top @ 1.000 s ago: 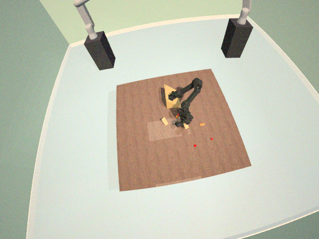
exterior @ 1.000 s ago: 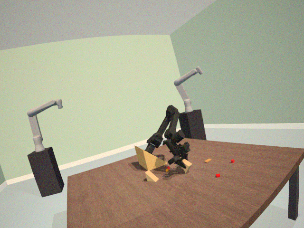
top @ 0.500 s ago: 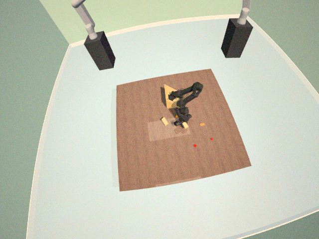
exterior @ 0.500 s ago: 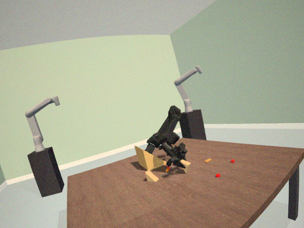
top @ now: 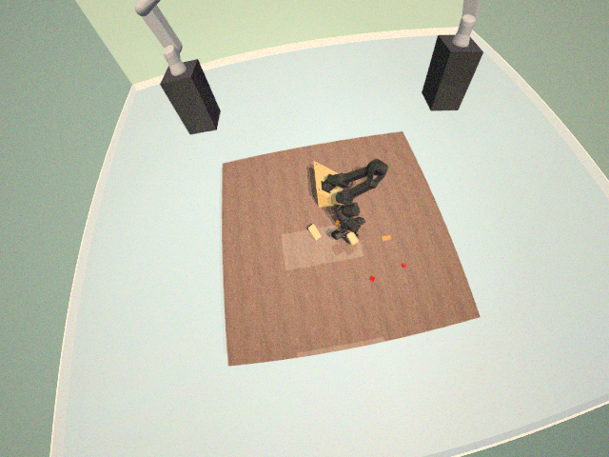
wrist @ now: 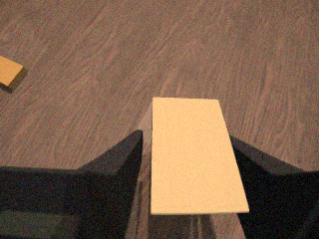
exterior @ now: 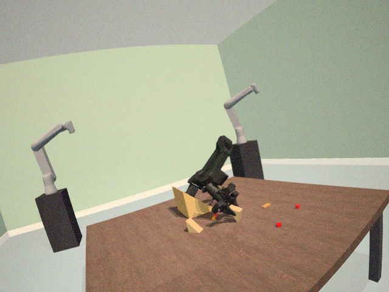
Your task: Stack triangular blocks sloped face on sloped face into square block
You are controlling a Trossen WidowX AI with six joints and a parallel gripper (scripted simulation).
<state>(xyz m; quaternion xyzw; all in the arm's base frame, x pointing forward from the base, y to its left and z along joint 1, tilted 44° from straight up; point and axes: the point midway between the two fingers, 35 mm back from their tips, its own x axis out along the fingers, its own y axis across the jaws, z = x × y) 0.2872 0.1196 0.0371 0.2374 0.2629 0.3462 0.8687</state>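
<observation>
My gripper tip is now 1 cm below the triangular block. The rest, counted from my gripper tip: orange cube 14 cm behind, 7 cm to the right, 4 cm below.
</observation>
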